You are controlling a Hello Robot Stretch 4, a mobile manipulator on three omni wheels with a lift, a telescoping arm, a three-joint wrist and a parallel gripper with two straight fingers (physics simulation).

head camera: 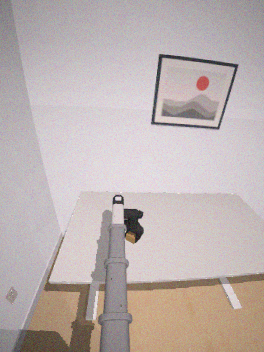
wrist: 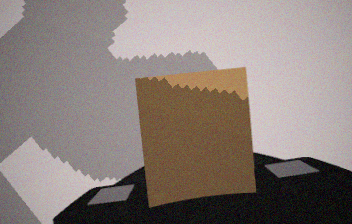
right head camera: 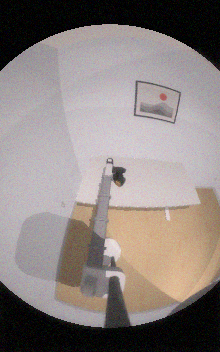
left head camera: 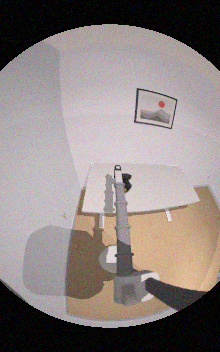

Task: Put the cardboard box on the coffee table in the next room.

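Seen in the pictures: gripper, fingertip midpoint: point(head camera: 131, 239) point(wrist: 197, 170) point(right head camera: 118, 184); robot's base at its link origin: point(right head camera: 105, 250) point(left head camera: 113, 257).
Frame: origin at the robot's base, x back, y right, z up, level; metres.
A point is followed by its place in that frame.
The cardboard box point(head camera: 131, 238) {x -0.700, y 0.087, z 0.733 m} point(wrist: 196, 140) {x -0.750, y 0.108, z 0.742 m} is a small brown box at the white table point(head camera: 200, 245) {x -0.665, y 0.532, z 0.692 m} point(left head camera: 155, 192) {x -0.678, y 0.471, z 0.692 m} point(right head camera: 150, 187) {x -0.700, y 0.460, z 0.692 m}. In the wrist view it stands upright in the middle, mostly in shadow, with a lighter strip along its top edge. My black gripper point(head camera: 133, 231) point(wrist: 197, 170) {x -0.722, y 0.090, z 0.692 m} is shut on the cardboard box, with one finger against each side. The box's lower end is hidden behind the gripper body. Whether the box touches the table top cannot be told. A coffee table in another room does not show.
My grey telescoping arm point(head camera: 115, 290) {x -0.296, y -0.001, z 1.028 m} point(left head camera: 121, 215) {x -0.296, y -0.001, z 1.028 m} point(right head camera: 101, 215) {x -0.252, y 0.005, z 1.029 m} reaches over the table's near edge. A wall point(head camera: 20, 200) {x -0.915, y -0.664, z 0.834 m} stands close on the left. A framed picture point(head camera: 192, 107) {x -1.261, y 0.522, z 1.441 m} hangs on the wall behind the table. Wooden floor point(left head camera: 165, 250) {x 0.029, y 0.838, z -0.028 m} lies in front of the table.
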